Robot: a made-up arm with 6 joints.
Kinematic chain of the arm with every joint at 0, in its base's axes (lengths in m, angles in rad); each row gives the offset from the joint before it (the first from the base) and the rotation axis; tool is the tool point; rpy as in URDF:
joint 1: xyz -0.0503 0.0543 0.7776 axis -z
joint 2: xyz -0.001 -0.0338 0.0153 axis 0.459 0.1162 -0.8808
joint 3: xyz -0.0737 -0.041 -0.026 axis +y
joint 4: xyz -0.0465 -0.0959 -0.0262 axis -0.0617 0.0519 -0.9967
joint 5: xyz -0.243 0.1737 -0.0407 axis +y
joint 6: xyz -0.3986 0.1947 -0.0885 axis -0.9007 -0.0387 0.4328
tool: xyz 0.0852 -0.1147 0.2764 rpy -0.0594 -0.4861 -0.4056
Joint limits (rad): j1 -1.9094..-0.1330 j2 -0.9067..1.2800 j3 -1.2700..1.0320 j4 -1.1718..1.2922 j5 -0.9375..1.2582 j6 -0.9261..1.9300
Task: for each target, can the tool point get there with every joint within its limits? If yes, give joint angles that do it. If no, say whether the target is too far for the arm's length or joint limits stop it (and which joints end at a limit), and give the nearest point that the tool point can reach.
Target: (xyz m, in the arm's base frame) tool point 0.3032 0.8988 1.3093
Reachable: no: joint limits stop it (at a limit: joint 1, joint 2, joint 6) | nearest point 0.2334 0.7892 1.2375 | short by 0.148 m
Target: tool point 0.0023 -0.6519 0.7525
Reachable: yes | joints -0.9905 -0.4300 -0.5773 -0.8703 0.8311 0.3592
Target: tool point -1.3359 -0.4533 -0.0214
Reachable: no: too far | nearest point -0.9717 -0.3195 0.2153 | short by 0.454 m
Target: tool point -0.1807 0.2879 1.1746
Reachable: yes | joints -1.5685 0.9345 0.7567 0.7227 0.3722 0.1450
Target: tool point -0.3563 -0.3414 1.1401
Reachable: yes | joints -0.5639 -0.1790 0.1695 -0.9027 1.0850 0.3701
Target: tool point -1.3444 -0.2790 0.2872
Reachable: no: too far | nearest point -1.0895 -0.2202 0.3876 | short by 0.280 m
